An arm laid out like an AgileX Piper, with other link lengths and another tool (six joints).
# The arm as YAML. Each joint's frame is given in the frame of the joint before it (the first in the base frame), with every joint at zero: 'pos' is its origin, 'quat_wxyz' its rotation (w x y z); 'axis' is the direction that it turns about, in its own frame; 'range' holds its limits. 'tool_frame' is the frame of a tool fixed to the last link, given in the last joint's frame.
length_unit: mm
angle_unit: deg
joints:
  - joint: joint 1
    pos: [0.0, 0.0, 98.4]
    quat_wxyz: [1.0, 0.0, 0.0, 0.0]
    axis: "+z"
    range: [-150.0, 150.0]
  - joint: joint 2
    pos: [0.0, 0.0, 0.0]
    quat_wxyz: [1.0, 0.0, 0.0, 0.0]
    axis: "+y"
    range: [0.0, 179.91]
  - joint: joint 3
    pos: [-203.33, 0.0, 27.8]
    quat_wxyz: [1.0, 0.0, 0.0, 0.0]
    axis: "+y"
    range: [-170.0, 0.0]
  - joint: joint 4
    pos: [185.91, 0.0, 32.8]
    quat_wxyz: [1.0, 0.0, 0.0, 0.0]
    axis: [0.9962, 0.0, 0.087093]
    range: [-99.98, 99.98]
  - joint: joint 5
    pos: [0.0, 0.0, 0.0]
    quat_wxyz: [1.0, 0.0, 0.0, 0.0]
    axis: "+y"
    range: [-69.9, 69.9]
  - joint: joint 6
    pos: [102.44, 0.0, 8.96]
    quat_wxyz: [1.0, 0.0, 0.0, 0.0]
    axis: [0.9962, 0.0, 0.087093]
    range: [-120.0, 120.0]
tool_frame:
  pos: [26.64, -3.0, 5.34]
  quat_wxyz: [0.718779, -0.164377, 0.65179, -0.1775]
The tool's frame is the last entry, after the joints.
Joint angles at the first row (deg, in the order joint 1, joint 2, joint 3, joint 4, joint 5, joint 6):
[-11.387 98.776 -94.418 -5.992 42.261 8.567]
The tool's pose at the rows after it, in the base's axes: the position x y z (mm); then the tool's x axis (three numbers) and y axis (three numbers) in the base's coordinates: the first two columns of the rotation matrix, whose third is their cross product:
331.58, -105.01, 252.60, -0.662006, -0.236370, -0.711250, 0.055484, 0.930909, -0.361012
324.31, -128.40, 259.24, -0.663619, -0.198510, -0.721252, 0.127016, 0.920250, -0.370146
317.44, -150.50, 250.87, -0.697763, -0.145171, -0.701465, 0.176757, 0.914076, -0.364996
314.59, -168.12, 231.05, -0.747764, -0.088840, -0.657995, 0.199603, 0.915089, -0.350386
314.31, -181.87, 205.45, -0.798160, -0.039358, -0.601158, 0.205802, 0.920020, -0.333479
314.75, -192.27, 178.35, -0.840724, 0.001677, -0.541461, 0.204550, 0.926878, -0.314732
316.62, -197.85, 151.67, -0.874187, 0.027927, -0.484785, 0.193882, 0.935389, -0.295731
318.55, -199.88, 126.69, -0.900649, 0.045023, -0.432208, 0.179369, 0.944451, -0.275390
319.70, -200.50, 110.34, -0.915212, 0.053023, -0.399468, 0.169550, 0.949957, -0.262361
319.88, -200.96, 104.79, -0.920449, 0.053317, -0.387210, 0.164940, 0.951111, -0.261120
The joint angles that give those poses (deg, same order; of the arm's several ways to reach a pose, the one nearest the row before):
[-15.483 98.641 -99.100 -6.107 43.367 8.566]
[-19.432 98.703 -100.514 -6.428 43.484 8.568]
[-23.166 99.982 -100.698 -6.519 44.317 8.567]
[-25.911 102.850 -100.697 -6.544 45.534 8.566]
[-27.812 106.675 -100.696 -6.721 46.534 8.567]
[-29.152 110.786 -100.697 -6.884 47.139 8.568]
[-29.726 114.884 -100.699 -7.009 47.280 8.567]
[-29.849 118.703 -100.695 -7.010 47.277 8.567]
[-29.850 121.227 -100.696 -7.009 47.065 8.566]
[-29.850 122.098 -100.699 -7.216 46.953 8.565]

